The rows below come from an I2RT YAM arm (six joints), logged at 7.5 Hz.
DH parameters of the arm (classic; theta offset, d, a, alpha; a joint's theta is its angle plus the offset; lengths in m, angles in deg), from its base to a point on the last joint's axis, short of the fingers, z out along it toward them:
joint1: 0 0.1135 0.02 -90
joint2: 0 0 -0.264 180
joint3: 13.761 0 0.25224 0
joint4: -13.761 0 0.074 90
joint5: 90 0 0 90
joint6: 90 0.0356 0 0
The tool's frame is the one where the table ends.
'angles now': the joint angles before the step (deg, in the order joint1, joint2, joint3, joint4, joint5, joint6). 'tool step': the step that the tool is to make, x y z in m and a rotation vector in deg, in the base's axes. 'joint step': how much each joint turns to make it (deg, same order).
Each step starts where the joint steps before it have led.
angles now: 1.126 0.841 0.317 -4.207 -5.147 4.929
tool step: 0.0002 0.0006 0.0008 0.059 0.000 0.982
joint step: -0.009 0.395 0.156 0.238 -0.993 -0.023
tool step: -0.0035 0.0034 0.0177 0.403 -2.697 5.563
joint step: 0.038 0.020 2.935 -0.205 -5.536 0.024
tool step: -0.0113 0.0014 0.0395 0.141 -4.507 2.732
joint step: -0.024 0.090 7.451 -2.837 -2.755 0.064
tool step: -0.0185 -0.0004 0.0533 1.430 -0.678 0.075
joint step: -0.046 3.280 12.593 -8.241 -0.046 1.467
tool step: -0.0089 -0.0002 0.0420 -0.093 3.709 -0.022
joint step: -0.031 6.612 11.861 -8.965 -0.010 -0.024
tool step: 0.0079 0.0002 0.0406 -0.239 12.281 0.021
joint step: 0.057 12.568 15.074 -14.789 0.037 -0.003
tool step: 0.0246 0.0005 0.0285 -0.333 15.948 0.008
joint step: 0.019 14.572 14.388 -15.772 0.017 -0.016
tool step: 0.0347 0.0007 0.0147 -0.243 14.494 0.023
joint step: -0.006 13.687 11.528 -12.332 -0.048 0.018
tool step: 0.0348 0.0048 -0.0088 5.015 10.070 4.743
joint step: -0.015 9.185 3.504 -4.313 -7.047 -0.035
